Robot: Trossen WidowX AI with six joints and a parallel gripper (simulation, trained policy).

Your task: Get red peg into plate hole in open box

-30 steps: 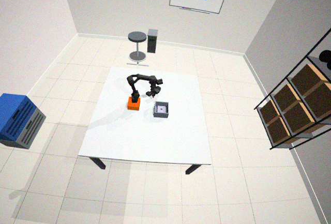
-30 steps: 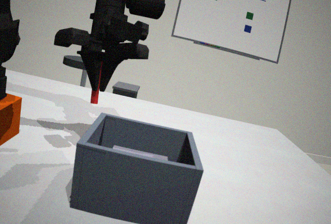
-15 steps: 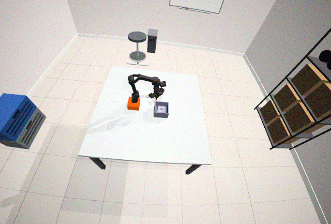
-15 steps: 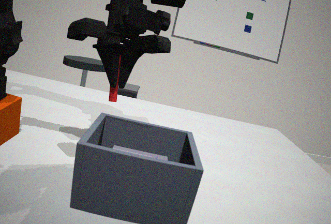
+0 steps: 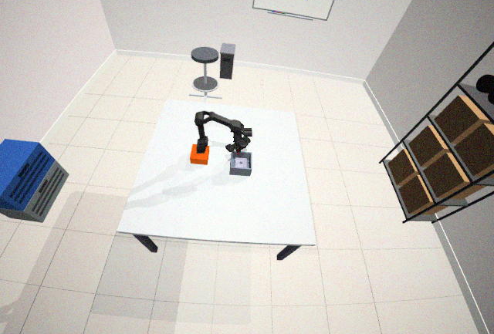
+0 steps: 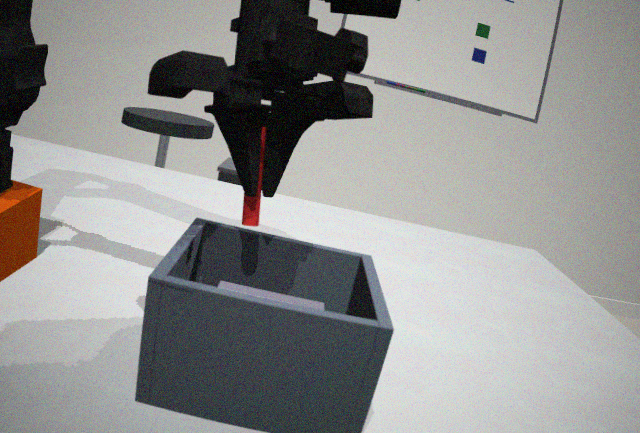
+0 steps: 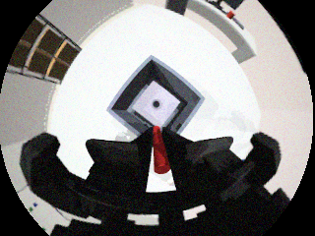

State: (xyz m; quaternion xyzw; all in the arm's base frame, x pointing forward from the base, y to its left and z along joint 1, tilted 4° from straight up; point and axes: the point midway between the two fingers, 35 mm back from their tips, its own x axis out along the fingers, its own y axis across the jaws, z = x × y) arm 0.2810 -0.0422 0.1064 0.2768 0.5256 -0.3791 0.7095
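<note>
The light plate is 90 mm below my gripper tip, 40 mm to the right of it and 20 mm ahead of it. The rest, counted from my gripper tip: grey box 110 mm below, 40 mm to the right, 20 mm ahead; red peg 10 mm to the left, 10 mm behind, 10 mm above.
</note>
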